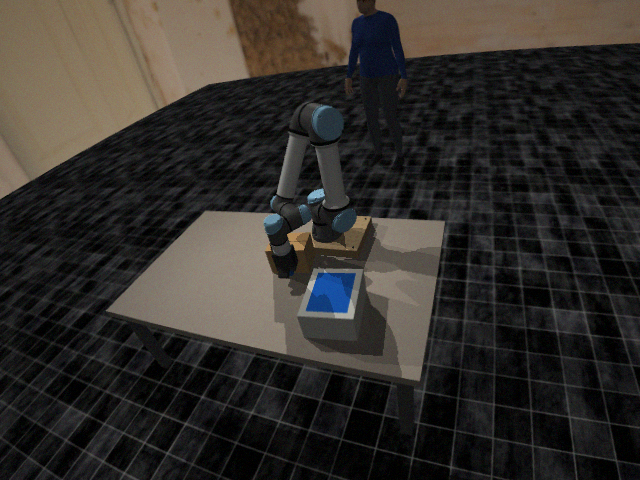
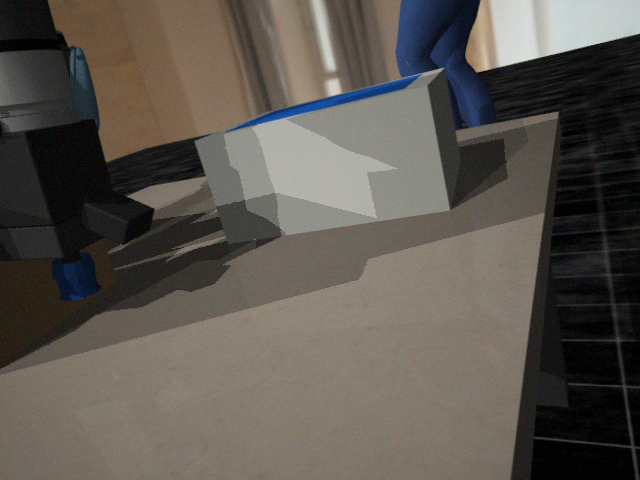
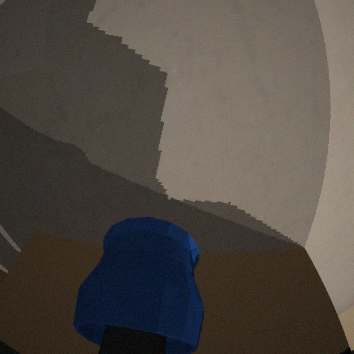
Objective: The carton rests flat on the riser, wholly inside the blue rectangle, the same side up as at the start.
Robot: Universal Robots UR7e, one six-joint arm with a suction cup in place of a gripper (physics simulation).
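Pixels of known places: hand, its tool point: [image 1: 290,272] [image 2: 80,292] [image 3: 149,256]; arm's base, origin of its link: [image 1: 327,233].
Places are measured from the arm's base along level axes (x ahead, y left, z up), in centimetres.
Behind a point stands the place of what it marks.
Note:
The brown carton [image 1: 303,260] {x 23.7, y -6.9, z 3.0 cm} [image 2: 25,299] {x 23.3, y -16.8, z -0.7 cm} [image 3: 265,295] {x 23.2, y -19.2, z -1.3 cm} stands on the table beside the robot's base, apart from the riser. My suction cup [image 1: 290,271] [image 2: 77,290] [image 3: 147,240] is blue and points mostly down in front of the carton's side face, below its top. Nothing hangs from the cup; whether it touches the side face is hard to tell. The grey riser [image 1: 330,328] {x 60.2, y 9.9, z 2.0 cm} [image 2: 330,180] {x 48.3, y -0.5, z 0.9 cm} carries the blue rectangle [image 1: 333,292] {x 48.2, y 10.4, z 7.8 cm} [image 2: 330,105] {x 49.2, y 3.4, z 7.8 cm} on its top, with no carton on it.
The table [image 1: 206,268] {x 18.2, y -60.6, z -4.3 cm} [image 2: 310,387] {x 51.7, y -28.3, z -4.2 cm} [image 3: 240,100] {x 31.2, y -16.5, z -4.2 cm} bears everything, and its front edge runs close past the riser. The wooden base block [image 1: 357,240] {x 7.2, y 15.2, z -0.1 cm} stands behind the carton and riser. A person [image 1: 376,51] [image 2: 439,36] stands on the floor beyond the table.

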